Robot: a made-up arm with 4 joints. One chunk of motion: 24 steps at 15 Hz.
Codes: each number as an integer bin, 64 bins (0 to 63) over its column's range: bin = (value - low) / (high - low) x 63, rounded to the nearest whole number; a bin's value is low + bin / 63 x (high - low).
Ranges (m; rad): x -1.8..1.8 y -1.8..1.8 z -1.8..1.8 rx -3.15..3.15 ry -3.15..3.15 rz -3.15..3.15
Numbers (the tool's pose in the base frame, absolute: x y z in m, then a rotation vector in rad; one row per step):
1: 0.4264 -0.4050 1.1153 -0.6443 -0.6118 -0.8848
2: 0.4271 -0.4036 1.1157 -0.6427 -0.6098 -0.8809
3: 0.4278 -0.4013 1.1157 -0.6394 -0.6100 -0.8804
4: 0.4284 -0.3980 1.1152 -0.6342 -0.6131 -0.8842
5: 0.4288 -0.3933 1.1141 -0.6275 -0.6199 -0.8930
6: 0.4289 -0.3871 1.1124 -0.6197 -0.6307 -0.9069
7: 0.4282 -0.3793 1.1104 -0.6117 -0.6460 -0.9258
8: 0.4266 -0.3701 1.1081 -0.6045 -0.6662 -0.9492
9: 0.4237 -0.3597 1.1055 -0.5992 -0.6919 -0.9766
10: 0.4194 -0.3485 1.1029 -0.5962 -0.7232 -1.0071
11: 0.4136 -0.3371 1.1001 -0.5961 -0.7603 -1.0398
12: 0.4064 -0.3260 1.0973 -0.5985 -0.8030 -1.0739
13: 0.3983 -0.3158 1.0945 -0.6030 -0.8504 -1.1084
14: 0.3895 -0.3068 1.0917 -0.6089 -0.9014 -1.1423
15: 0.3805 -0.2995 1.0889 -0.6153 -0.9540 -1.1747
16: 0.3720 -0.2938 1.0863 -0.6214 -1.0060 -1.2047
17: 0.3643 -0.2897 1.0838 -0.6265 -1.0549 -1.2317
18: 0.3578 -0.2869 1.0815 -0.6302 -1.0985 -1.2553
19: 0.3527 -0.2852 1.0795 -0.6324 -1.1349 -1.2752
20: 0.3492 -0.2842 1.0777 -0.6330 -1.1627 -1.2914
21: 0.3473 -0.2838 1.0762 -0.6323 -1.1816 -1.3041
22: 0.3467 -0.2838 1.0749 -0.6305 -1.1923 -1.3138
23: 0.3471 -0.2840 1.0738 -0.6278 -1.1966 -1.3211
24: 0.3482 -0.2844 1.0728 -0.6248 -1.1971 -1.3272
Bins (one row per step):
1: 39 24 51 25 25 23
2: 39 24 51 25 25 23
3: 39 24 51 25 25 23
4: 39 25 51 25 25 23
5: 39 25 51 25 25 23
6: 39 25 51 25 25 22
7: 39 25 51 25 25 22
8: 39 25 51 25 25 22
9: 39 25 51 26 25 22
10: 39 25 51 26 24 21
11: 39 26 51 26 24 21
12: 39 26 51 26 23 21
13: 38 26 51 25 23 20
14: 38 26 51 25 22 20
15: 38 26 51 25 22 20
16: 38 26 51 25 21 19
17: 38 26 50 25 21 19
18: 38 26 50 25 21 19
19: 38 27 50 25 20 19
20: 38 27 50 25 20 19
21: 38 27 50 25 20 18
22: 38 27 50 25 20 18
23: 38 27 50 25 20 18
24: 38 27 50 25 20 18

